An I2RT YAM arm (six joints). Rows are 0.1 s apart.
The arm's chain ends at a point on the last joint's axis. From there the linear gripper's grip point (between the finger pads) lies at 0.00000 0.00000 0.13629 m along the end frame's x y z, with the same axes.
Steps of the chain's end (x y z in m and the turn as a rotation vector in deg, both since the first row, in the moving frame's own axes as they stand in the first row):
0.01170, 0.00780, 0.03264, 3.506, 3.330, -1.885
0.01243, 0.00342, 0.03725, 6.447, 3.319, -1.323
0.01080, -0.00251, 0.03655, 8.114, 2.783, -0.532
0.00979, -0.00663, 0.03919, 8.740, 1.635, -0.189
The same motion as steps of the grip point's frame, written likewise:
0.01947, -0.00066, 0.03215, 3.506, 3.330, -1.885
0.02013, -0.01196, 0.03616, 6.447, 3.319, -1.323
0.01731, -0.02177, 0.03503, 8.114, 2.783, -0.532
0.01363, -0.02734, 0.03755, 8.740, 1.635, -0.189

